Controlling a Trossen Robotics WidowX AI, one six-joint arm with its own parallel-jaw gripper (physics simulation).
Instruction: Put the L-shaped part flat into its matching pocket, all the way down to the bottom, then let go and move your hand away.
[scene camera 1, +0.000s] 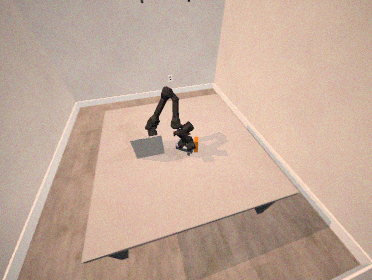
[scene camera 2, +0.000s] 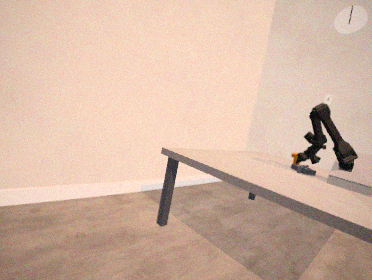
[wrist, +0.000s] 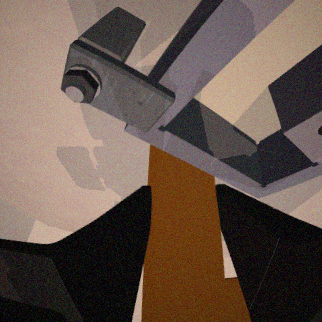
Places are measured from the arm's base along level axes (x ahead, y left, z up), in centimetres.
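Pixels of known places: gripper, fingertip midpoint: (scene camera 1: 195, 146) (scene camera 2: 297, 162) (wrist: 182, 192); arm's base at its link origin: (scene camera 1: 152, 136) (scene camera 2: 346, 166).
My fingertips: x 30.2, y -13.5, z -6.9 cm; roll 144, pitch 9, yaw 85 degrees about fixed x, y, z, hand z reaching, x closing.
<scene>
For each thing: its middle in the pictures, then the offset to it from my fingertips. "pt": a spot on its surface instead. Level surfaces: height alone.
- orange L-shaped part at the middle of its body: (wrist: 204, 219) (scene camera 2: 295, 161) (scene camera 1: 196, 144) dx +1.3, dy +1.3, dz +0.8 cm
- dark blue-grey fixture at the middle of its body: (scene camera 2: 303, 168) dx -6.1, dy +5.3, dz -2.2 cm
- grey clamp-like block at a spot on its surface: (wrist: 120, 90) pt dx -5.7, dy -1.9, dz -0.5 cm
- pale table at its surface level: dz -4.7 cm
The orange L-shaped part (scene camera 1: 196, 145) (scene camera 2: 295, 158) (wrist: 182, 235) stands upright at the edge of a dark blue-grey fixture (scene camera 2: 303, 170) (wrist: 190, 154). My gripper (scene camera 1: 193, 147) (scene camera 2: 298, 159) (wrist: 182, 192) is shut on the part, with a black finger against each side of its long leg in the wrist view. The part's short leg is mostly out of the wrist view. Dark recesses show in the fixture in the wrist view; I cannot tell which one matches the L. Arm and gripper hide much of the fixture in scene camera 1.
A grey clamp-like block (wrist: 120, 90) with a hex bolt sits at the fixture's near corner, close to the fingers. A grey slab (scene camera 1: 148, 147) lies beside the arm's base on the pale table (scene camera 1: 200, 200). The table's front edge is far from the gripper.
</scene>
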